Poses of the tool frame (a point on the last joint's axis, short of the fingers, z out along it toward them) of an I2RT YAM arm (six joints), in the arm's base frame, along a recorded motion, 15 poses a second.
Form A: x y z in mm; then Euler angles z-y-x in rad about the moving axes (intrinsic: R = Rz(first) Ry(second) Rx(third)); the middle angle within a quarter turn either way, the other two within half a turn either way.
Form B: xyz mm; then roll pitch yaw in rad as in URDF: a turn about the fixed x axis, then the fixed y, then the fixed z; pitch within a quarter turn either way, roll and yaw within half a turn. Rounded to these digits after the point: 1 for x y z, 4 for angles.
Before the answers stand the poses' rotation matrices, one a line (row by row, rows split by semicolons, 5 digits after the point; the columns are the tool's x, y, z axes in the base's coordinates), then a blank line. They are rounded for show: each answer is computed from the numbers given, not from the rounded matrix.
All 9 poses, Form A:
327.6 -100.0 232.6 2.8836 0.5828 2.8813
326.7 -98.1 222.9 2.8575 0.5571 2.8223
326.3 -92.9 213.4 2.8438 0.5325 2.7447
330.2 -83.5 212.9 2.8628 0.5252 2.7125
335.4 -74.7 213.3 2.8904 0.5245 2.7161
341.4 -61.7 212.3 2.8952 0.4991 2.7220
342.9 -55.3 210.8 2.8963 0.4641 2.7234
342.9 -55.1 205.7 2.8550 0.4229 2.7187
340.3 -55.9 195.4 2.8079 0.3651 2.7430
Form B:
-0.80729 0.10959 0.57989; 0.21302 0.97047 0.11316; -0.55036 0.21488 -0.80680
-0.81477 0.10681 0.56986; 0.23791 0.95792 0.16061; -0.52873 0.26643 -0.80589
-0.82362 0.08299 0.56104; 0.25279 0.93926 0.23216; -0.50769 0.33303 -0.79457
-0.83182 0.04970 0.55282; 0.23811 0.93164 0.27451; -0.50139 0.35997 -0.78679
-0.83841 0.02618 0.54441; 0.21515 0.93363 0.28644; -0.50078 0.35728 -0.78840
-0.85150 0.03365 0.52328; 0.21415 0.93323 0.28847; -0.47864 0.35769 -0.80185
-0.86746 0.04557 0.49542; 0.21715 0.93061 0.29462; -0.44762 0.36315 -0.81716
-0.87471 0.09622 0.47500; 0.25778 0.92232 0.28787; -0.41041 0.37424 -0.83157
-0.88256 0.17093 0.43803; 0.30595 0.91616 0.25894; -0.35704 0.36254 -0.86086

327.6 -100.0 232.6 2.8813 0.5828 2.8836
326.7 -98.1 222.9 2.8223 0.5571 2.8575
326.3 -92.9 213.4 2.7447 0.5325 2.8438
330.2 -83.5 212.9 2.7125 0.5252 2.8628
335.4 -74.7 213.3 2.7161 0.5245 2.8904
341.4 -61.7 212.3 2.7220 0.4991 2.8952
342.9 -55.3 210.8 2.7234 0.4641 2.8963
342.9 -55.1 205.7 2.7187 0.4229 2.8550
340.3 -55.9 195.4 2.7430 0.3651 2.8079

